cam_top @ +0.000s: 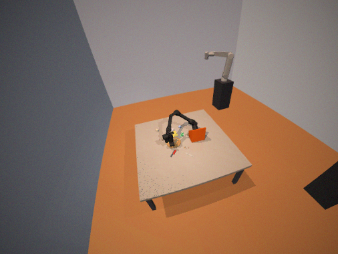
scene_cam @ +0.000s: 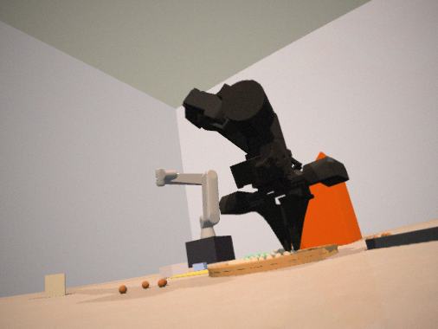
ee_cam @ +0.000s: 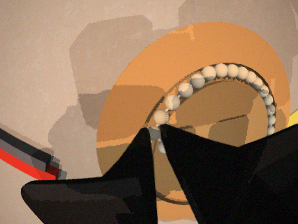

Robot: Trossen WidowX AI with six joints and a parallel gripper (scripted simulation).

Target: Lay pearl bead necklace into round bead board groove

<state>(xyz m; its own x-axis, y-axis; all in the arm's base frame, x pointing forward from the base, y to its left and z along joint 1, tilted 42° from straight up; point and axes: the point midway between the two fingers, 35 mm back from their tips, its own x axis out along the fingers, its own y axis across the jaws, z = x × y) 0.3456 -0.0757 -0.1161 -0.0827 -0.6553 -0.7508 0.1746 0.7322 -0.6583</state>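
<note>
My gripper tip is 50 mm to the left of the round wooden bead board, 40 mm past it and 10 mm above it. The rest, counted from my gripper tip: tan cube 380 mm to the right, 130 mm ahead; then yellow flat piece 220 mm to the right, 100 mm behind, 10 mm below; then red-handled tool 130 mm to the left, 20 mm ahead, 10 mm below.
</note>
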